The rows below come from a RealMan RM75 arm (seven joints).
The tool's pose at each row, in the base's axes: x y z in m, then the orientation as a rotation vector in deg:
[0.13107 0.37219 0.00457 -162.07 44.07 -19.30]
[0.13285 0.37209 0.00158 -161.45 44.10 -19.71]
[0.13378 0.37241 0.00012 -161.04 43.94 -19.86]
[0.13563 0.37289 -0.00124 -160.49 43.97 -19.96]
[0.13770 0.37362 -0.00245 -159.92 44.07 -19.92]
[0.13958 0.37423 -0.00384 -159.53 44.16 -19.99]
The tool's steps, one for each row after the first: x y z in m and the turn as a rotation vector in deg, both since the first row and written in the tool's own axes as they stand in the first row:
[0.00105 -0.00004 0.00332 0.59 0.18 0.16]
[0.00142 -0.00040 0.00500 1.03 0.20 0.16]
[0.00249 -0.00135 0.00686 1.54 0.19 0.33]
[0.00365 -0.00266 0.00865 2.03 0.09 0.55]
[0.00468 -0.00373 0.01056 2.37 0.09 0.71]

